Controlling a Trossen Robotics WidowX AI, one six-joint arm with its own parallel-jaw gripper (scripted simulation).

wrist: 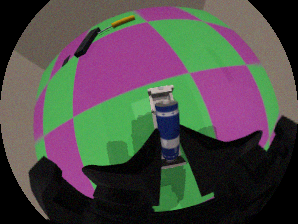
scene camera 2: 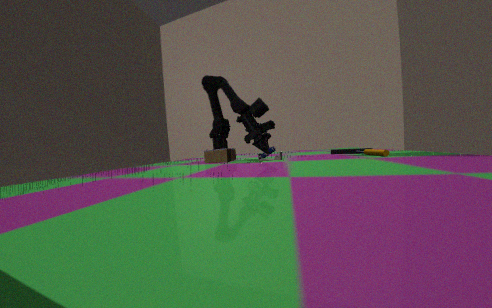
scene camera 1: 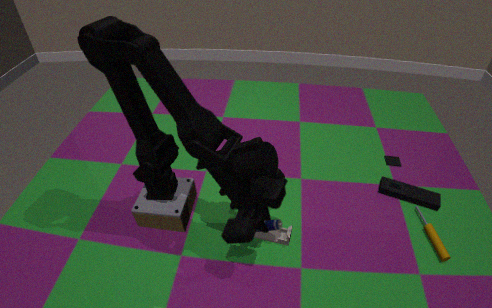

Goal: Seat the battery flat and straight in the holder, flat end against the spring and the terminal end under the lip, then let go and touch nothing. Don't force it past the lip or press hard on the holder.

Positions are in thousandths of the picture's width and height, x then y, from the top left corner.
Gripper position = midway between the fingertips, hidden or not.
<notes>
In view: my gripper (scene camera 1: 546, 739) and a black remote control (scene camera 1: 800, 612).
My gripper shows as well in the wrist view (wrist: 565, 578).
</notes>
